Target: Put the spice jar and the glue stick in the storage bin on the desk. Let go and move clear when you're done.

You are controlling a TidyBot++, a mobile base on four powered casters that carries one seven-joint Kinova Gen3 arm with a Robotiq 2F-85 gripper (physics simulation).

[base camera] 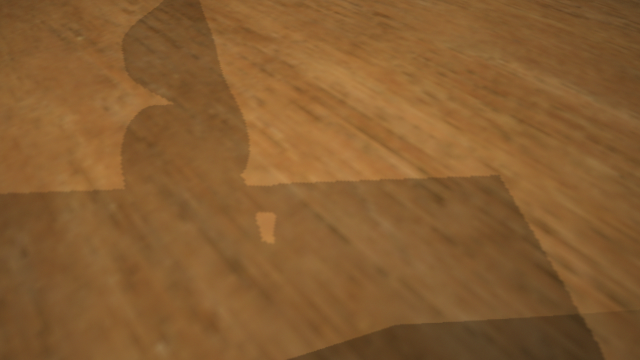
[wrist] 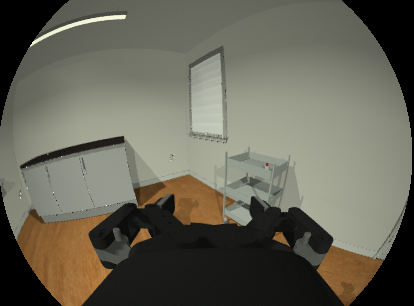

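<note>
My gripper is open, with its two fingers wide apart and no object between them in the wrist view. A tiny object with a red top is on the top shelf of a grey cart, right of centre and well beyond the gripper; it is too small to tell whether it is the spice jar. The glue stick, the storage bin and the desk do not show in either view.
A white cabinet with a dark top stands against the wall at the left. A window is in the wall near the room's corner. The base camera shows wooden floor with shadows of the arm and base.
</note>
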